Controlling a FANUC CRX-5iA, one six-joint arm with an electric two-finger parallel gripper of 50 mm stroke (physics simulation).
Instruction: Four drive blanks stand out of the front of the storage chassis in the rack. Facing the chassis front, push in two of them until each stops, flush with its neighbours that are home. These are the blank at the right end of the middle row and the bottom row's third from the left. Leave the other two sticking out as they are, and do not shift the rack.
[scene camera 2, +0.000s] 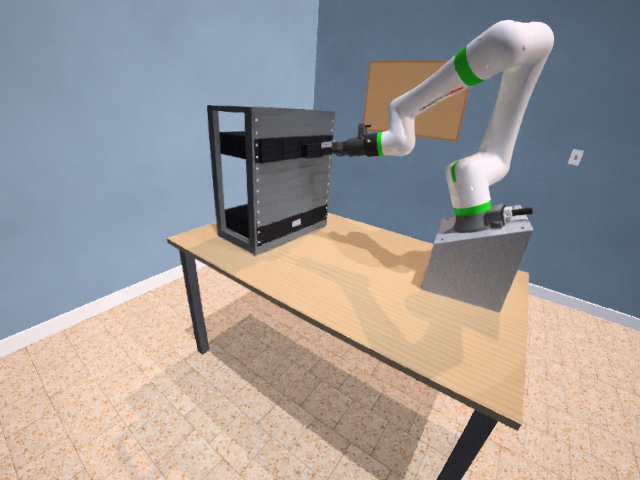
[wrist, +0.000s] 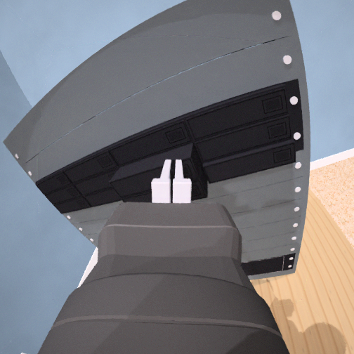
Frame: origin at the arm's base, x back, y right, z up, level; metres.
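Where they show: gripper, fingertip midpoint: (scene camera 2: 321, 145); arm's base at its link origin: (scene camera 2: 475, 225).
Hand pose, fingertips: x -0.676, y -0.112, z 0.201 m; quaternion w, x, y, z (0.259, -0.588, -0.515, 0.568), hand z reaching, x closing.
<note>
Things, the pixels of their top centre, and the offset from my fingertips. "spot": a spot on its surface instead. Level surfaces: height alone.
- storage chassis at a spot on its surface: (scene camera 2: 270, 150) spot: dx -0.032, dy -0.268, dz -0.008 m
- dark protruding block at a spot on its surface: (scene camera 2: 310, 150) spot: dx -0.004, dy -0.069, dz -0.017 m
- rack at its top centre: (scene camera 2: 276, 108) dx -0.194, dy -0.096, dz +0.146 m
- wooden table at its surface level: dz -0.454 m
The storage chassis (scene camera 2: 270, 150) (wrist: 145, 139) has a black front with three rows of drive blanks. In the wrist view, the middle-row blank at the right end (wrist: 240, 135) looks about level with the blank above it. A dark protruding block (wrist: 145, 167) (scene camera 2: 310, 150) stands out in the third column from the left, over the lower rows; whether it is one blank or two is hard to tell. My gripper (scene camera 2: 322, 145) (wrist: 173, 169) is shut and empty, its tips overlapping this block's front. Whether they touch it, and exactly which row they face, cannot be told.
The rack (scene camera 2: 250, 175) (wrist: 302, 210) stands upright on the wooden table (scene camera 2: 310, 279) (wrist: 325, 250). Grey panels (scene camera 2: 289, 180) (wrist: 150, 70) lie above and below the chassis. A black bottom unit (scene camera 2: 276, 227) (wrist: 262, 266) sits low in the rack. The robot's pedestal (scene camera 2: 475, 263) stands on the table's right part.
</note>
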